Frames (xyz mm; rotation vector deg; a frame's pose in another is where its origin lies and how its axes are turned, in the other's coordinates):
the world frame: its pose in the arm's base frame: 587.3 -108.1 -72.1 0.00 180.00 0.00
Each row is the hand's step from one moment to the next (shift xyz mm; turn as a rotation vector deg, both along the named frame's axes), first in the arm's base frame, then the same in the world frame.
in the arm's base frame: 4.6 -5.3 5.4 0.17 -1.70 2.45
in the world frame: -4.6 -5.3 -5.4 -0.17 -1.70 -2.45
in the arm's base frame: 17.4 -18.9 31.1 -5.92 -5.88 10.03
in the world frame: -17.4 -18.9 -31.1 5.92 -5.88 -10.03
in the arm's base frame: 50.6 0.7 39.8 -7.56 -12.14 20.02
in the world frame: -50.6 0.7 -39.8 7.56 -12.14 -20.02
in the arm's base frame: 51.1 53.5 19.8 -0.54 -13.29 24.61
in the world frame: -51.1 53.5 -19.8 0.54 -13.29 -24.61
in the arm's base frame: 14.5 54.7 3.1 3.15 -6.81 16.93
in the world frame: -14.5 54.7 -3.1 -3.15 -6.81 -16.93
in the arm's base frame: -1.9 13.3 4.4 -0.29 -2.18 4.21
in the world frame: 1.9 13.3 -4.4 0.29 -2.18 -4.21
